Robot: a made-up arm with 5 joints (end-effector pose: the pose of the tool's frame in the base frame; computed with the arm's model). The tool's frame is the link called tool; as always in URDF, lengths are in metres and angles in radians. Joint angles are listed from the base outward.
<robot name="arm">
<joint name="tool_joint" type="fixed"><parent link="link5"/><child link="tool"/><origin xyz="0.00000 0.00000 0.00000" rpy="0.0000 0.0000 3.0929"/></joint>
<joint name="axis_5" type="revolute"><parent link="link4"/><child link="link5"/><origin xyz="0.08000 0.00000 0.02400" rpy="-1.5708 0.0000 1.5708"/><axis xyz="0 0 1"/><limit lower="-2.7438" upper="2.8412" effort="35" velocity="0.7"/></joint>
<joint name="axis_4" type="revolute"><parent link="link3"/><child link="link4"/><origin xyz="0.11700 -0.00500 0.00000"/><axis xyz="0 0 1"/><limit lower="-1.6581" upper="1.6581" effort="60" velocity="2.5"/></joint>
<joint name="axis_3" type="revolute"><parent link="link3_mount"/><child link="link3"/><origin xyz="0.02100 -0.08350 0.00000"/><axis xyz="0 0 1"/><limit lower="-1.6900" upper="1.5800" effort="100" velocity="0.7"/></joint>
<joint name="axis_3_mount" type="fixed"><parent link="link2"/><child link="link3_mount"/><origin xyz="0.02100 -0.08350 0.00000"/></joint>
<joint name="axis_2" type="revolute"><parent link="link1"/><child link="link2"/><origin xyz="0.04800 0.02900 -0.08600" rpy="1.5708 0.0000 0.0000"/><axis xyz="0 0 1"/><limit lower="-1.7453" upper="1.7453" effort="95" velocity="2.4"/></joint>
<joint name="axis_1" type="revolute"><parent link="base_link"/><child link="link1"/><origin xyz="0.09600 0.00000 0.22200" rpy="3.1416 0.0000 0.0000"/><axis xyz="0 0 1"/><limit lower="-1.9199" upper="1.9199" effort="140" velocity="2.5"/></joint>
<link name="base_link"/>
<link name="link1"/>
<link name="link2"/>
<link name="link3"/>
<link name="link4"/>
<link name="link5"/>
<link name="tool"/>
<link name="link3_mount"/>
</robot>
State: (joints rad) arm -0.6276 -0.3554 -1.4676 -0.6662 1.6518
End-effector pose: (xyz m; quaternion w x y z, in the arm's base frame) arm 0.0436 -0.0442 0.6398 0.1950 0.4201 0.7919 0.3981
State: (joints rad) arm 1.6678 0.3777 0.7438 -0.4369 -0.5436
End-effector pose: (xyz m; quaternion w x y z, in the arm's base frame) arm 0.0653 -0.2642 0.2939 0.3854 -0.2196 -0.3682 -0.8171
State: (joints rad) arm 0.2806 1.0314 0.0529 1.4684 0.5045
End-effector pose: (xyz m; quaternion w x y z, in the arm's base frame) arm 0.2920 -0.0617 0.2122 0.8785 0.1697 0.4399 0.0772
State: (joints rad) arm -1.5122 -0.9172 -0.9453 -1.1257 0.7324
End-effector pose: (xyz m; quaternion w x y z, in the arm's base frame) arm 0.0907 -0.1765 0.5657 0.2964 -0.3056 0.6950 0.5794
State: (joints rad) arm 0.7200 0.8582 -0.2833 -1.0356 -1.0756
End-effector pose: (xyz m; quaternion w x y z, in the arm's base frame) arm 0.3742 -0.2506 0.3615 0.3184 0.1706 -0.8326 -0.4200
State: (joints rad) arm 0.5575 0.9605 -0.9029 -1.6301 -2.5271
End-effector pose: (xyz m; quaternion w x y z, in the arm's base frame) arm 0.3699 -0.1767 0.4475 0.0000 -0.8464 0.5326 -0.0008
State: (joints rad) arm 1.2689 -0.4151 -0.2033 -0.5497 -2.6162
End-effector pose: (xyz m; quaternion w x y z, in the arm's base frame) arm 0.1337 -0.1379 0.6233 0.0772 -0.6297 0.7507 0.1845
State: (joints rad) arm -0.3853 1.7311 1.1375 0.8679 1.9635
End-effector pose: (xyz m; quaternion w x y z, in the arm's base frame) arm 0.1244 0.0061 0.2484 0.1915 0.6116 0.6373 0.4279
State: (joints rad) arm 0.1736 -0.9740 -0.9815 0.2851 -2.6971
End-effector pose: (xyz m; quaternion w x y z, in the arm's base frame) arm -0.0260 0.0163 0.6228 0.0055 -0.9586 0.2805 -0.0495
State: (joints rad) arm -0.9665 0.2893 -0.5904 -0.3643 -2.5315
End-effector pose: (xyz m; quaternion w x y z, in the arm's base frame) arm 0.2757 0.2515 0.5449 0.3026 0.8809 0.1809 -0.3158
